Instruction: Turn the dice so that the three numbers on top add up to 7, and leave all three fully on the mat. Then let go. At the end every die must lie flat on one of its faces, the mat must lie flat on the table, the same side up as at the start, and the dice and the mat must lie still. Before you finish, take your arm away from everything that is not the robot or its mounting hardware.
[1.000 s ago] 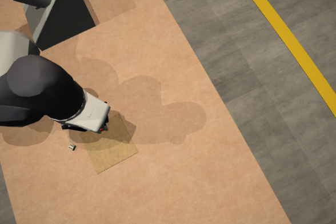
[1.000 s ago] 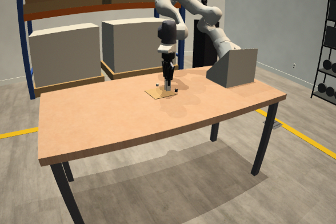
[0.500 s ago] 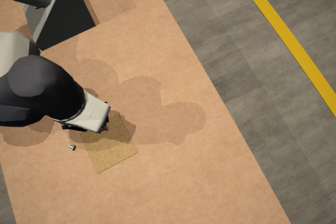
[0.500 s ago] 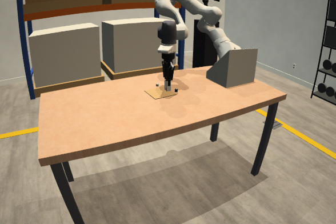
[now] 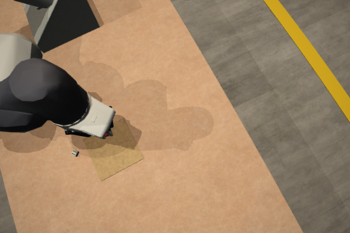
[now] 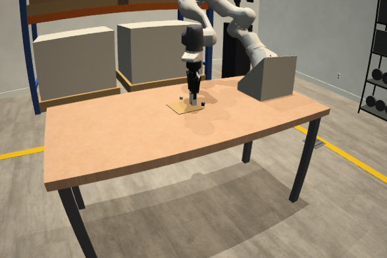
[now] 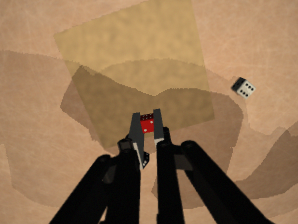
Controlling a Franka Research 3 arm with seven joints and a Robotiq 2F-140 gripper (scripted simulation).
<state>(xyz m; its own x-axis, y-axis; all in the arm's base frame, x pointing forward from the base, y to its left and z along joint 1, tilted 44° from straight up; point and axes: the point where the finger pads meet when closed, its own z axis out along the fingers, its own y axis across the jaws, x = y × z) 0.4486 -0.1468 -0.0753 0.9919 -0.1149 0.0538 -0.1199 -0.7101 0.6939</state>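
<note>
My hand is 3 cm above the red die. The rest, counted from my hand: black die 5 cm behind, 2 cm to the left, 3 cm below; then tan mat 5 cm ahead, 1 cm to the right, 4 cm below; then white die 1 cm ahead, 11 cm to the right, 3 cm below.
</note>
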